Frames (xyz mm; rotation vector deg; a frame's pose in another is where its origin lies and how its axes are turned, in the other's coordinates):
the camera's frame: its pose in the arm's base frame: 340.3 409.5 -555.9 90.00 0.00 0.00
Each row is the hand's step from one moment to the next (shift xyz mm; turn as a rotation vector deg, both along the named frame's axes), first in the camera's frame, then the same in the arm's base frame.
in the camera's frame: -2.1 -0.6 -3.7 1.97 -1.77 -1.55
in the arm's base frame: -2.1 3.7 -0.6 1.97 1.55 -1.77
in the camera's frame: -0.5 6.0 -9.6 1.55 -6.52 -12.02
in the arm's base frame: -0.5 9.6 6.0 1.55 12.02 -6.52
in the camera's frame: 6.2 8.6 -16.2 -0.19 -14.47 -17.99
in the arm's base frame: 6.2 16.2 8.6 -0.19 17.99 -14.47
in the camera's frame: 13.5 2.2 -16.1 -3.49 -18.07 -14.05
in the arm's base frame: 13.5 16.1 2.2 -3.49 14.05 -18.07
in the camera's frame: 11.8 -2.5 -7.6 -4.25 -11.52 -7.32
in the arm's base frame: 11.8 7.6 -2.5 -4.25 7.32 -11.52
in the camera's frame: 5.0 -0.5 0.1 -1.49 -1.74 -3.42
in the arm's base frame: 5.0 -0.1 -0.5 -1.49 3.42 -1.74
